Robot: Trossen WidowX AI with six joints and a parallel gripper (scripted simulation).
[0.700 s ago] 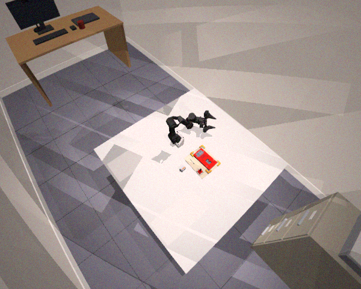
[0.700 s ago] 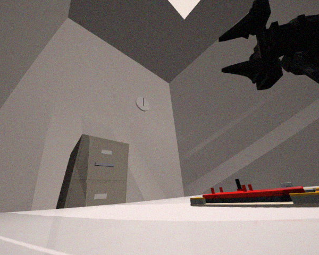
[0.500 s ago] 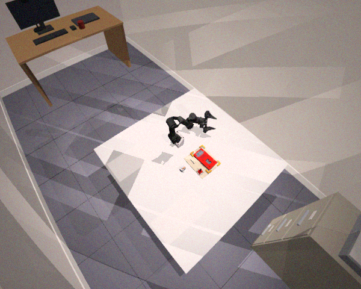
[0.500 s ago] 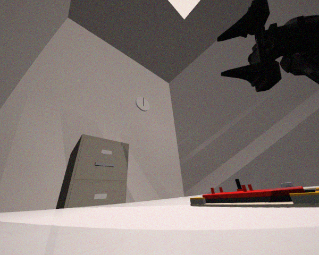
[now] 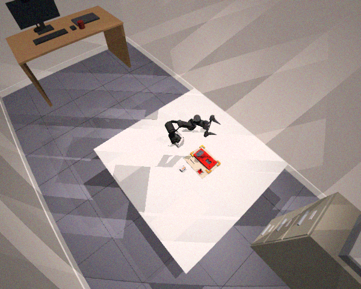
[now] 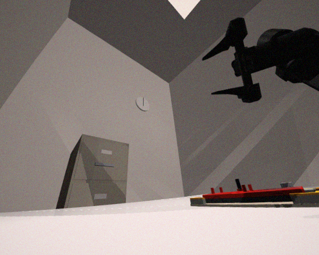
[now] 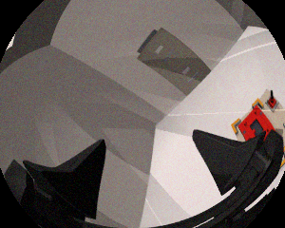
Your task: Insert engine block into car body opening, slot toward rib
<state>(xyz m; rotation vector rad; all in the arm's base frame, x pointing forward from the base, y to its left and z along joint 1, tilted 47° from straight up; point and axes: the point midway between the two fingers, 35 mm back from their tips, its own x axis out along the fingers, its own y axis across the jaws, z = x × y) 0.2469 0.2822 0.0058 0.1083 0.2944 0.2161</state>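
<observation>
Right now the engine block is 360 mm to the right of my gripper tip, 290 mm below it and 30 mm behind it.
</observation>
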